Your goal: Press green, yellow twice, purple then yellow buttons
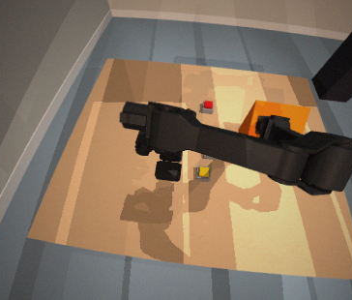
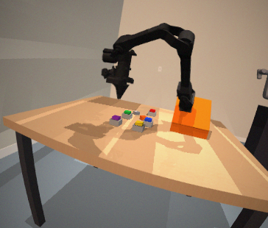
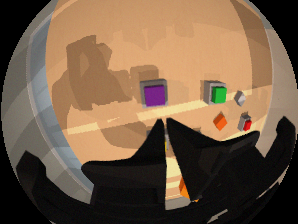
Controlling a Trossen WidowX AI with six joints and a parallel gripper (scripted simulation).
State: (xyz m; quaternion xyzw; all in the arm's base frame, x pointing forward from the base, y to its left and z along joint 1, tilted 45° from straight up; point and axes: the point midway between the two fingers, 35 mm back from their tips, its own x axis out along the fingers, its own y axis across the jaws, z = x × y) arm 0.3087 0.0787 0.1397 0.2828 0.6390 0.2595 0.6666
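My gripper tip is now 9 cm above the purple button. Also, from my gripper tip: yellow button (11 cm behind, 9 cm below); blue button (14 cm behind, 9 cm to the right, 9 cm below); green button (1 cm behind, 14 cm to the right, 9 cm below).
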